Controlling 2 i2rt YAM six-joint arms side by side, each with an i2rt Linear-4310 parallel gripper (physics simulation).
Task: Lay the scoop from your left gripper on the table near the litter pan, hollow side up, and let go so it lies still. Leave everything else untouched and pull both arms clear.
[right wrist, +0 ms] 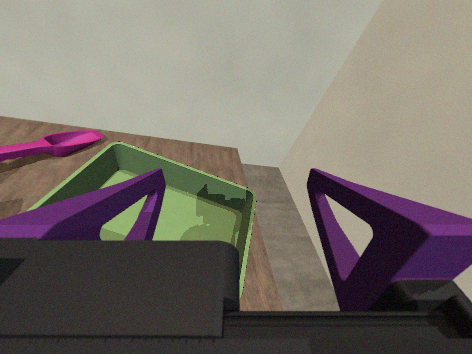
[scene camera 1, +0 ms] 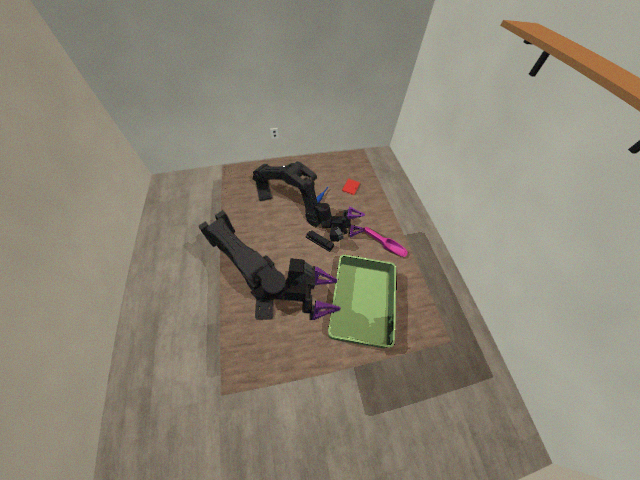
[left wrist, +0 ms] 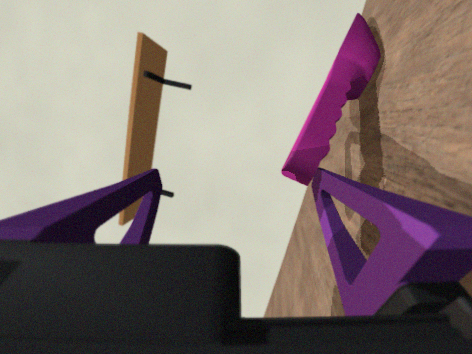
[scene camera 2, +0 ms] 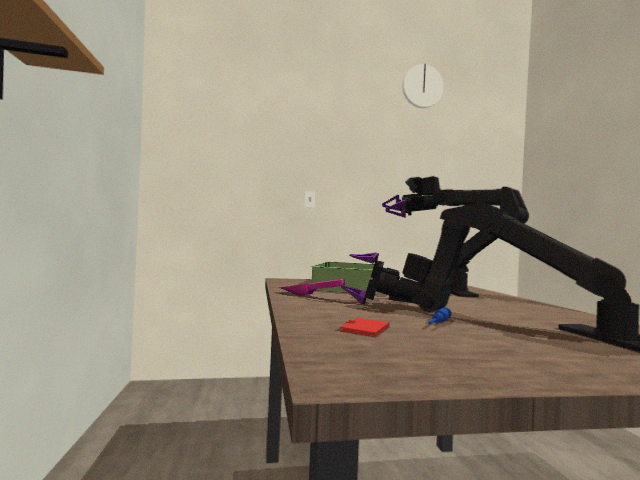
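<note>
The magenta scoop is beside the green litter pan, hollow side up. Its bowl end is low at the table; its handle slopes up toward my left gripper. That gripper is open with nothing between its fingers. The handle end is at its lower fingertip in scene camera 2; whether they touch is unclear. My right gripper is open and empty, high above the pan's near-arm side.
A black block lies between the arms. A red square and a blue tool lie beside the left arm. An orange-brown shelf is on the wall.
</note>
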